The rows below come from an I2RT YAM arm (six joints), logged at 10 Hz.
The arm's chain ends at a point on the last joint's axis. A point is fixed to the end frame.
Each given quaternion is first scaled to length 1.
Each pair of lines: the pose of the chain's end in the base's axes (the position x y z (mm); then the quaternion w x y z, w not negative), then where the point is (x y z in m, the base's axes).
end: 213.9 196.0 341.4 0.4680 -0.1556 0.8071 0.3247
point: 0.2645 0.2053 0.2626
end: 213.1 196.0 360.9 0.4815 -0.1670 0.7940 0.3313
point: 0.2665 0.2073 0.2843
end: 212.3 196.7 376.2 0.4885 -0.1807 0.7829 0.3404
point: 0.2675 0.2105 0.3012
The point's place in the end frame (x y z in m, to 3 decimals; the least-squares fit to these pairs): 0.042 -0.051 0.067
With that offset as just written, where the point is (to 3 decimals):
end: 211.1 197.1 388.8 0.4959 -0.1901 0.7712 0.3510
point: 0.268 0.214 0.316
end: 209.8 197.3 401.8 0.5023 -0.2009 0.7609 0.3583
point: 0.268 0.216 0.330
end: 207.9 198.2 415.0 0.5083 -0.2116 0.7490 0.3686
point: 0.267 0.219 0.345
